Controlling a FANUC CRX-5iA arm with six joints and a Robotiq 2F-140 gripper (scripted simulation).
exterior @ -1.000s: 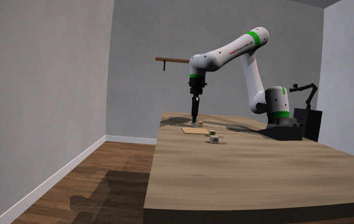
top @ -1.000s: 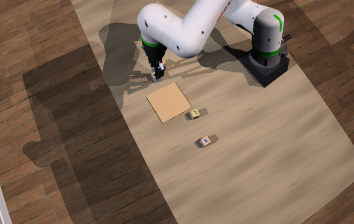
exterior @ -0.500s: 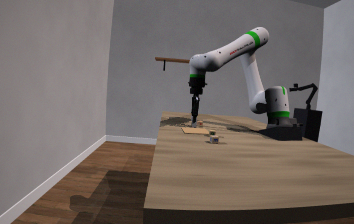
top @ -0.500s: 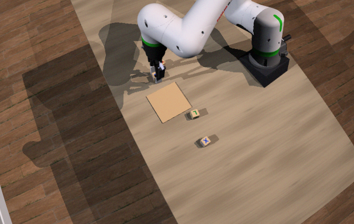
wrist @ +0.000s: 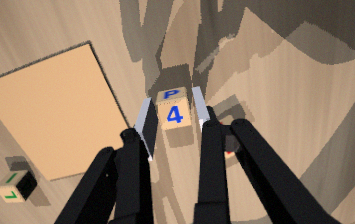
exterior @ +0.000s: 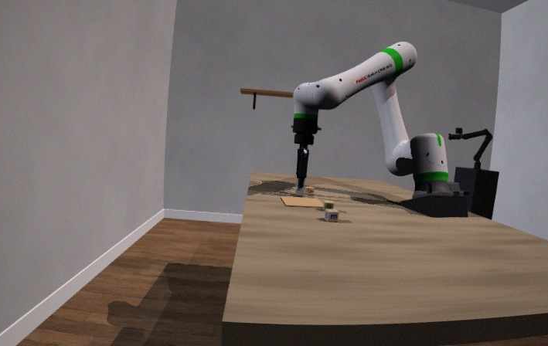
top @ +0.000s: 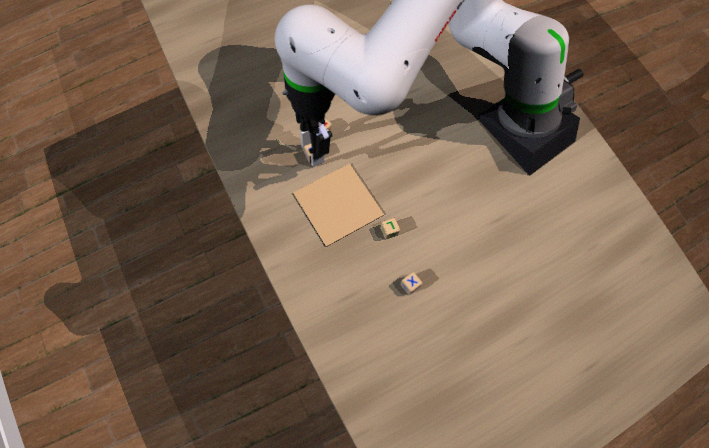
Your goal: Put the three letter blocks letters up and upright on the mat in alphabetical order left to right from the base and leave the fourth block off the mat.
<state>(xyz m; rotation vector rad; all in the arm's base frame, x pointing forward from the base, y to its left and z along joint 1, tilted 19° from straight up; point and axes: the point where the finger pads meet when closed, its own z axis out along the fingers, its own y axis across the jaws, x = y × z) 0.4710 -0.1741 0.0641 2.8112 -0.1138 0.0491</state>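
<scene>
The 4 block lies 2 cm below my hand. The rest, counted from my hand: red K block (5 cm behind, 4 cm to the right, 2 cm below); L block (24 cm to the left, 4 cm behind, 2 cm below); tan mat (13 cm to the left, 4 cm below, 2 cm ahead).
</scene>
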